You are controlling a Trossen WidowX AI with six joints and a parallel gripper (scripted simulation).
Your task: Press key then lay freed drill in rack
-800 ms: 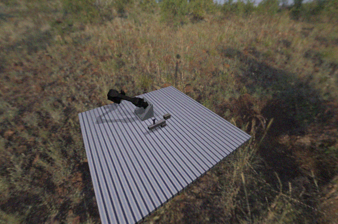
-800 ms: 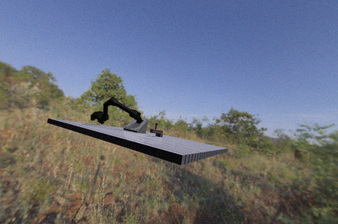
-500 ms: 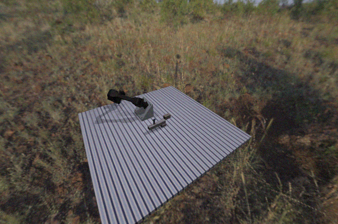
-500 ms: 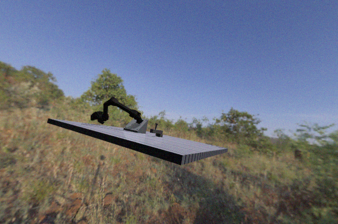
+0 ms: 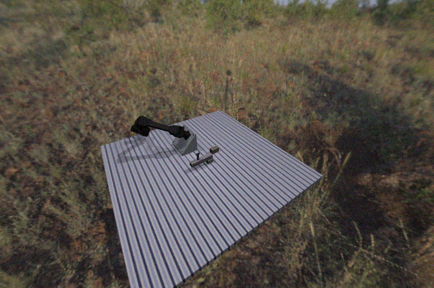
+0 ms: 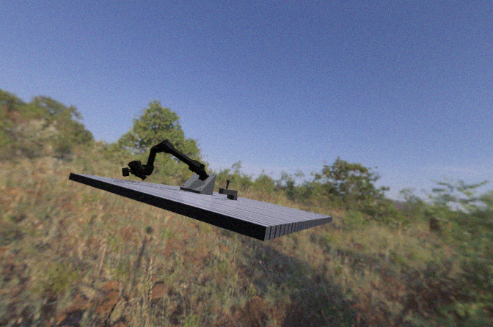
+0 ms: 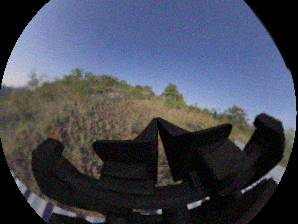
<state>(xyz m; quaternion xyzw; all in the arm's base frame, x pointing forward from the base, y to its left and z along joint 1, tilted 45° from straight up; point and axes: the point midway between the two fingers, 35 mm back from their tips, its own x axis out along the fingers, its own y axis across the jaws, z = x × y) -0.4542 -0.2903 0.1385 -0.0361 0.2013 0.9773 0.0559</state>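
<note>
Right now the dark drill is 77 cm ahead of my gripper tip and 29 cm to the left of it. Round my gripper tip: grey block (66 cm ahead, 47 cm to the left, 7 cm below).
</note>
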